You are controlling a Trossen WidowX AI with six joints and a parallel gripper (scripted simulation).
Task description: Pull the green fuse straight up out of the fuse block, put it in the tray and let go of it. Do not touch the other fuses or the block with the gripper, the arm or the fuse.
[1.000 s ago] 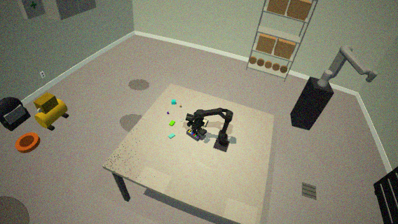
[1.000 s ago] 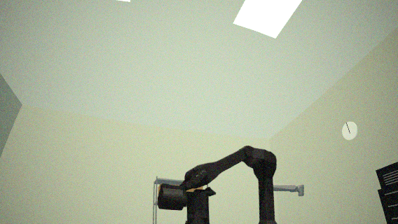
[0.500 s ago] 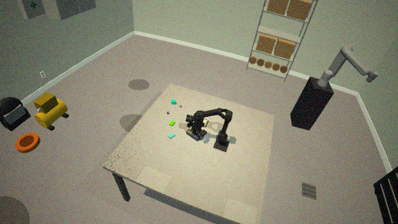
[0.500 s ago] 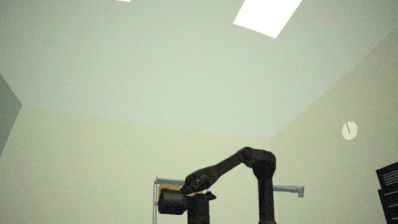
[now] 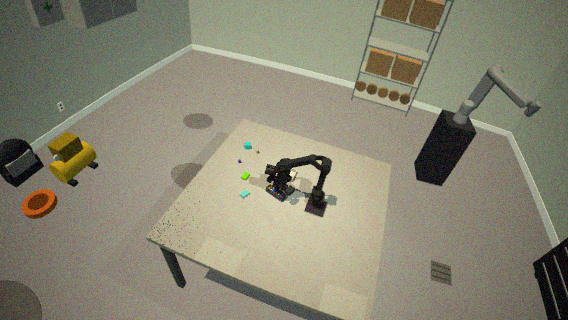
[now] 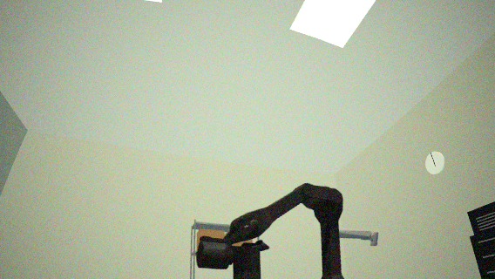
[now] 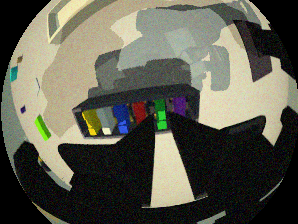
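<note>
My gripper tip is 20 mm above the green fuse. The rest, counted from my gripper tip: tray (10 mm ahead, 220 mm to the right, 40 mm below); purple fuse (20 mm behind, 10 mm to the left, 20 mm below); red fuse (20 mm ahead, 10 mm to the right, 20 mm below).
</note>
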